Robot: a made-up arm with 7 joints.
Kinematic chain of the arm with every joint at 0, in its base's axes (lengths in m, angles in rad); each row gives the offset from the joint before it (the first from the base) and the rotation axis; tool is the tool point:
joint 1: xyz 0 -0.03 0.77 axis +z
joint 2: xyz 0 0.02 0.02 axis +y
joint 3: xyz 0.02 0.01 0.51 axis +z
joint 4: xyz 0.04 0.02 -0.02 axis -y
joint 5: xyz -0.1 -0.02 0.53 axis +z
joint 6: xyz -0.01 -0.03 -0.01 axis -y
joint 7: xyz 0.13 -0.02 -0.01 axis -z
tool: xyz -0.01 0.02 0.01
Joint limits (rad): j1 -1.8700..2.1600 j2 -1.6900..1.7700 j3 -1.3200..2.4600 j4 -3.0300..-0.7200 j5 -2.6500..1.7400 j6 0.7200..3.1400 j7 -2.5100..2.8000
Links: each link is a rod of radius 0.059 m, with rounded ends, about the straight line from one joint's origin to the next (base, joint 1, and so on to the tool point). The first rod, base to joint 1, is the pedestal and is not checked.
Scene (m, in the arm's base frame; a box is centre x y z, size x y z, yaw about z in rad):
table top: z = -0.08
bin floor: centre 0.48 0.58 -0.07 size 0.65 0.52 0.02 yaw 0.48
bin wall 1: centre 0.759 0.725 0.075 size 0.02 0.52 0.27 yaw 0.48
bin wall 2: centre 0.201 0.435 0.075 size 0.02 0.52 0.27 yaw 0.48
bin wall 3: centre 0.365 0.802 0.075 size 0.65 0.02 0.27 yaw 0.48
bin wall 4: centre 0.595 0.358 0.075 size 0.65 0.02 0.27 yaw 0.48
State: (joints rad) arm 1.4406 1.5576 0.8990 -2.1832 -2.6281 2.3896 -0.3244
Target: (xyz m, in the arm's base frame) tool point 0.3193 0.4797 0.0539
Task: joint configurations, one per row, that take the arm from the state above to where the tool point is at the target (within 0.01 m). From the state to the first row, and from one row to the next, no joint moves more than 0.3 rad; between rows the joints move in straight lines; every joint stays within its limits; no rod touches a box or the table.
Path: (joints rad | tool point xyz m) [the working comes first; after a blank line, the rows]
Joints at the target: 0.7189 1.7219 0.1265 -1.3643 -2.5641 2.0693 -0.3047
Straight joint move there: touches bin wall 2.

1: 1.1705 1.3859 0.6669 -2.1099 -2.6354 2.3720 -0.3200 | -0.2959 0.4074 0.4123
2: 0.9003 1.2142 0.4348 -2.0366 -2.6427 2.3545 -0.3157 | -0.0098 0.5152 0.3841
3: 0.6302 1.0425 0.2027 -1.9633 -2.6500 2.3369 -0.3113 | 0.3193 0.4797 0.4167
4: 0.6598 1.2690 0.1773 -1.7637 -2.6214 2.2477 -0.3091 | 0.3364 0.5006 0.2993
5: 0.6893 1.4954 0.1519 -1.5640 -2.5928 2.1585 -0.3069 | 0.3364 0.5007 0.1761
6: 0.7189 1.7219 0.1265 -1.3643 -2.5641 2.0693 -0.3047 | 0.3193 0.4796 0.0539

